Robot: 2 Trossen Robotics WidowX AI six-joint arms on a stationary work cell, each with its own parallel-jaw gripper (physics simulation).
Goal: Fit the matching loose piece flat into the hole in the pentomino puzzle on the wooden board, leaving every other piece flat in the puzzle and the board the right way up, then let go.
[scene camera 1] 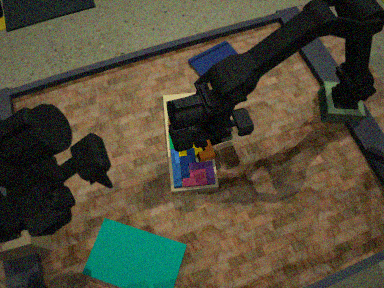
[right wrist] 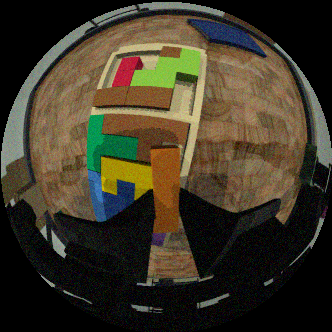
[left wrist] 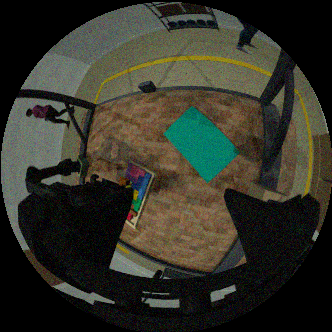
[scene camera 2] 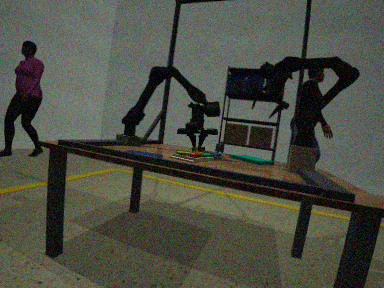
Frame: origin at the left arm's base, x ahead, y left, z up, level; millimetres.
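Where they show: left gripper, between the fingertips: (scene camera 1: 90, 200) (left wrist: 180, 193) (scene camera 2: 260, 113); right gripper, between the fingertips: (scene camera 1: 206, 145) (right wrist: 165, 192) (left wrist: 122, 186) (scene camera 2: 196, 149); right arm's base, origin of its link: (scene camera 1: 344, 98) (left wrist: 77, 165) (scene camera 2: 129, 135).
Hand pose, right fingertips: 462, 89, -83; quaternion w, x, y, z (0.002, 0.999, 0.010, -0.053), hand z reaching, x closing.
Note:
Things, the pixels of their top centre, and the offset from my right fingertips, as dx, dy, dz.
- wooden board, centre of its top: (right wrist: 131, 142) (scene camera 1: 188, 137) (left wrist: 130, 198) (scene camera 2: 199, 155) -32, +42, -17
- orange piece, centre of its top: (right wrist: 151, 202) (scene camera 1: 202, 143) (left wrist: 120, 188) -9, +1, +17
- lime, centre of its top: (right wrist: 167, 62) +3, +119, -7
- teal slab, centre of its top: (scene camera 1: 134, 259) (left wrist: 200, 140) (scene camera 2: 251, 157) -231, -211, -14
- blue tray, centre of its top: (scene camera 1: 215, 59) (scene camera 2: 142, 153) +116, +261, -21
The wooden board (scene camera 1: 195, 189) (left wrist: 145, 198) (right wrist: 199, 90) lies on the table with its puzzle side up. My right gripper (scene camera 2: 199, 148) (right wrist: 165, 192) is shut on an orange piece (scene camera 1: 206, 151) (right wrist: 165, 175), over the board's right edge in the right wrist view. The piece hides most of the hole, and its height above the puzzle is unclear. Green (right wrist: 117, 145), brown (right wrist: 145, 125), yellow (right wrist: 127, 172) and dark blue (right wrist: 120, 200) pieces lie around it. Purple (scene camera 1: 209, 167) and pink (scene camera 1: 195, 178) pieces lie at the near end. My left gripper (scene camera 2: 264, 108) (left wrist: 180, 193) is open and empty, high left of the board in scene camera 1.
The board's other compartment holds red (right wrist: 125, 72), lime (right wrist: 167, 72) and brown (right wrist: 147, 97) pieces. A teal slab (scene camera 1: 135, 252) (scene camera 2: 252, 159) (left wrist: 200, 142) lies front left in scene camera 1. A blue tray (scene camera 1: 212, 57) (right wrist: 227, 36) lies beyond the board. Dark rails edge the table.

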